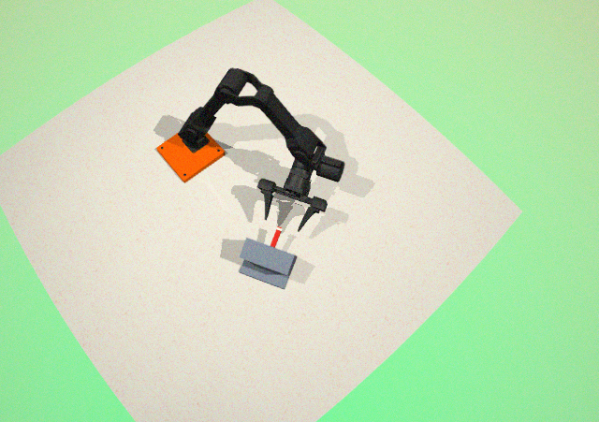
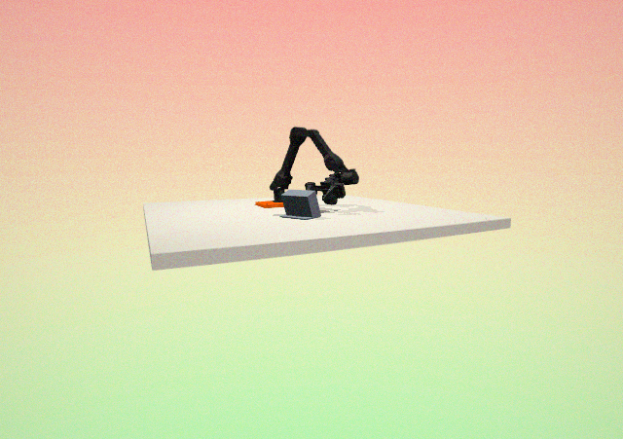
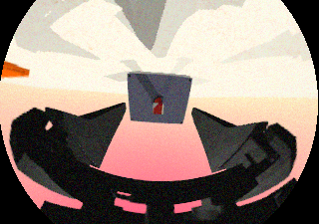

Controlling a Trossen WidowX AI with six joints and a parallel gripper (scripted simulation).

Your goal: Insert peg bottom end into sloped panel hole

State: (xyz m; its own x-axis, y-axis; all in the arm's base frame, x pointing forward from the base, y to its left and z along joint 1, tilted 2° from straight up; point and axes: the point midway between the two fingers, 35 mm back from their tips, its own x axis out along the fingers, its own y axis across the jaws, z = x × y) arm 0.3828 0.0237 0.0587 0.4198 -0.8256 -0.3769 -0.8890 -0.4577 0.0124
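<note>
Right now the red peg is 30 mm to the right of my gripper tip and 10 mm ahead of it. From my gripper tip the other things lie so: grey sloped panel (80 mm to the right, 40 mm ahead, 20 mm below).
</note>
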